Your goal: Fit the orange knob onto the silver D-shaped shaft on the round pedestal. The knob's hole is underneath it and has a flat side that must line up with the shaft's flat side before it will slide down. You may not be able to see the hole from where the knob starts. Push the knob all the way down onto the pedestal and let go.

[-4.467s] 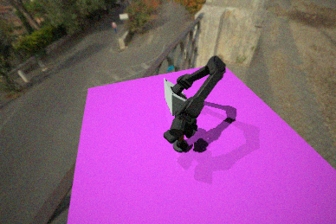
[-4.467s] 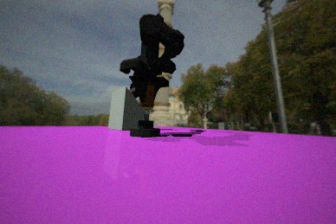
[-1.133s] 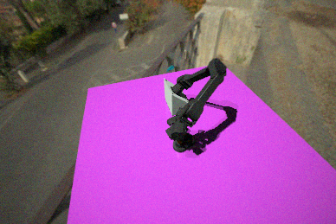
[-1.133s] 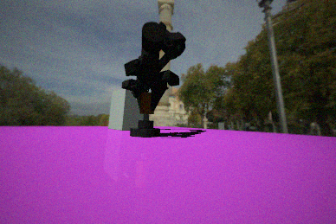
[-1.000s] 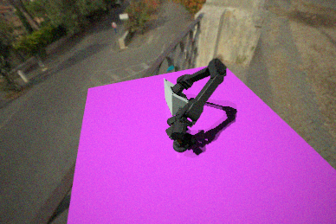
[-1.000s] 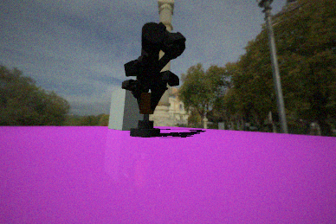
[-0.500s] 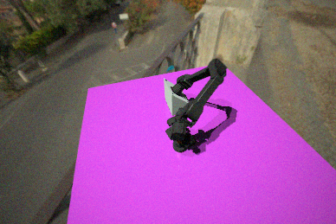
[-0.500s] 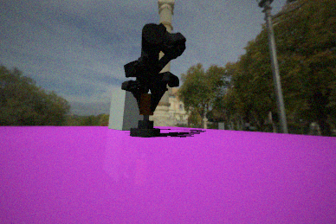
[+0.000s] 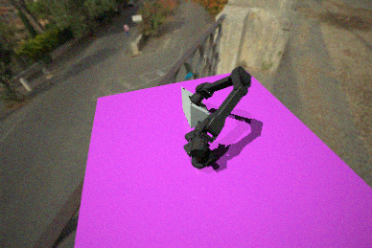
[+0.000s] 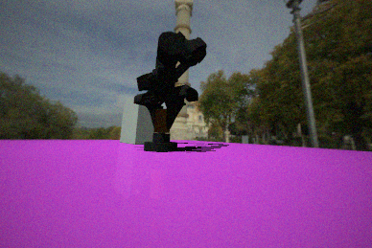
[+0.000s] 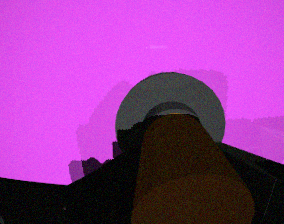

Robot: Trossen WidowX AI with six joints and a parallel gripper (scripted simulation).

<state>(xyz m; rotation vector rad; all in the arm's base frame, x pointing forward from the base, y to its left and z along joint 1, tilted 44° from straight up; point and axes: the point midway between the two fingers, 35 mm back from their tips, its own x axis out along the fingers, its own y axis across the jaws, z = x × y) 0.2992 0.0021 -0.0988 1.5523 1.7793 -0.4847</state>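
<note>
My gripper tip is now 2 cm above the pedestal. From my gripper tip the other things lie so: orange knob: 3 cm above.
</note>
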